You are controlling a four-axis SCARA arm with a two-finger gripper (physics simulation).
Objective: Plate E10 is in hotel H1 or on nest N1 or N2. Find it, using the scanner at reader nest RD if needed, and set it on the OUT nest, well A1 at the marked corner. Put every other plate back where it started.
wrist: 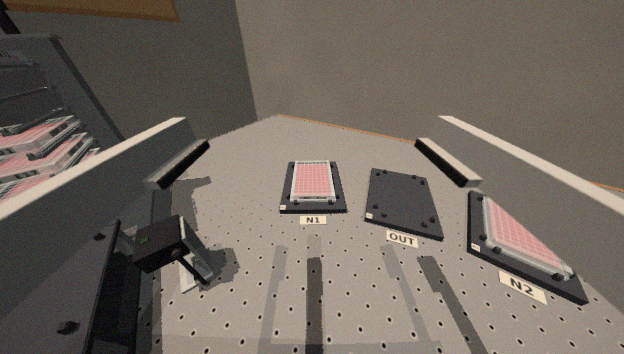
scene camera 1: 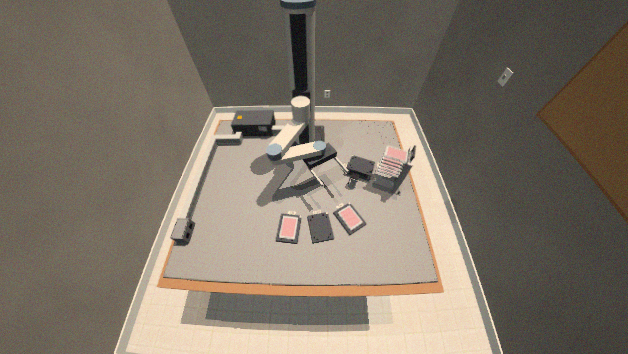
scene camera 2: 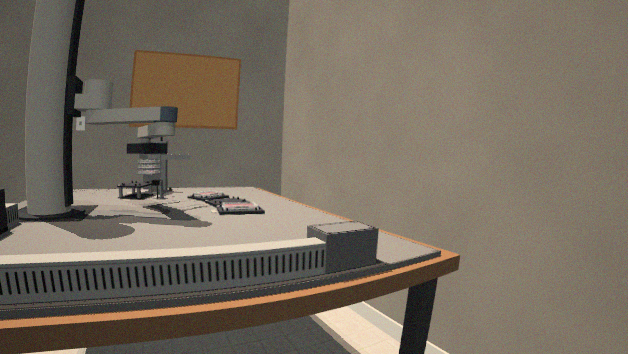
Labels:
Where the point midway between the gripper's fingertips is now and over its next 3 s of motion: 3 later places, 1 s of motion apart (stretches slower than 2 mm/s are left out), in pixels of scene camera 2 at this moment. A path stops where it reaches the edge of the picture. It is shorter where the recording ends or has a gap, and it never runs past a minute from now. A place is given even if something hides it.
My gripper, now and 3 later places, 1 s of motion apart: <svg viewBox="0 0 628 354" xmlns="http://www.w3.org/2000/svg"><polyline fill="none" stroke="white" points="178,156 182,170 218,172 246,191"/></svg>

